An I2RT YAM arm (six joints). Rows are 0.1 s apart.
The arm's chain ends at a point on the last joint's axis. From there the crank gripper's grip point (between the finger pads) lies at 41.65 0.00 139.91 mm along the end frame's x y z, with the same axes.
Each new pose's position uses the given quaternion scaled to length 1; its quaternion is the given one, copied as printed.
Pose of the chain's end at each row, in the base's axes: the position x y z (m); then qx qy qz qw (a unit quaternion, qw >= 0):
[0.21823 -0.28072 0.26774 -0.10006 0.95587 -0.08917 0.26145]
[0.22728 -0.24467 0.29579 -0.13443 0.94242 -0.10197 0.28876]
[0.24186 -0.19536 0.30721 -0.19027 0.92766 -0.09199 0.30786]
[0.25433 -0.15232 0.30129 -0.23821 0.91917 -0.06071 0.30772]
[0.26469 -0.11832 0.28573 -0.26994 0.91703 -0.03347 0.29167]
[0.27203 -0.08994 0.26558 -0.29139 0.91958 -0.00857 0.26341]
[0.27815 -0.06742 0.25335 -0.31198 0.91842 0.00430 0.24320]
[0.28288 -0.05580 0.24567 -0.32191 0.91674 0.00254 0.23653]
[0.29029 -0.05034 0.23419 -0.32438 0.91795 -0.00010 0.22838]
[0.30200 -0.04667 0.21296 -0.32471 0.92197 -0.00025 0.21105]
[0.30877 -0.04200 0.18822 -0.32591 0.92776 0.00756 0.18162]
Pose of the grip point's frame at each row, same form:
[0.25553 -0.30716 0.12911 -0.10006 0.95587 -0.08917 0.26145]
[0.27406 -0.27370 0.16059 -0.13443 0.94242 -0.10197 0.28876]
[0.29593 -0.21991 0.17386 -0.19027 0.92766 -0.09199 0.30786]
[0.30849 -0.16722 0.16655 -0.23821 0.91917 -0.06071 0.30772]
[0.31357 -0.12631 0.14841 -0.26994 0.91703 -0.03347 0.29167]
[0.31171 -0.09318 0.12514 -0.29139 0.91958 -0.00857 0.26341]
[0.31166 -0.06886 0.11128 -0.31198 0.91842 0.00430 0.24320]
[0.31497 -0.05838 0.10329 -0.32191 0.91674 0.00254 0.23653]
[0.32042 -0.05444 0.09141 -0.32438 0.91795 -0.00010 0.22838]
[0.32731 -0.05250 0.06931 -0.32471 0.92197 -0.00025 0.21105]
[0.32518 -0.04855 0.04331 -0.32591 0.92776 0.00756 0.18162]

